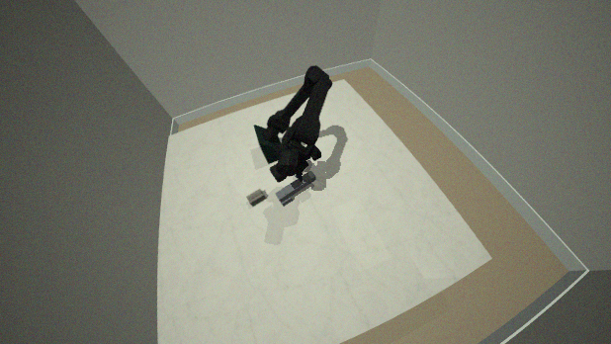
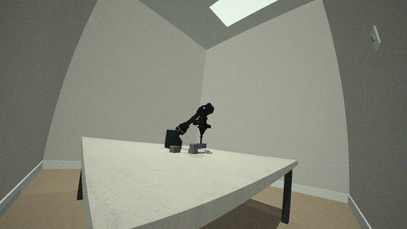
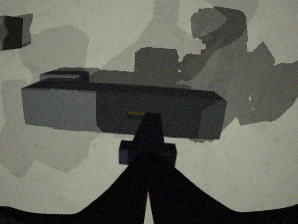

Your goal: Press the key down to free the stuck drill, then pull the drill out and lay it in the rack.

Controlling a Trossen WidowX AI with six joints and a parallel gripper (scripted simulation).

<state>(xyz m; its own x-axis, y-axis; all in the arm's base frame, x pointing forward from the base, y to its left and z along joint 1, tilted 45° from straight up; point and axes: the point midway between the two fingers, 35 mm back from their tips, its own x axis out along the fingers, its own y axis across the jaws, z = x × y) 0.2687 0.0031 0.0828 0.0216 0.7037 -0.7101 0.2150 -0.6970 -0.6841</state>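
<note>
My gripper tip is 3 cm above the dark key. From my gripper tip the other things lie so: grey rack (21 cm to the right, 11 cm below, 3 cm behind); then drill (8 cm below, 5 cm to the right, 1 cm ahead).
</note>
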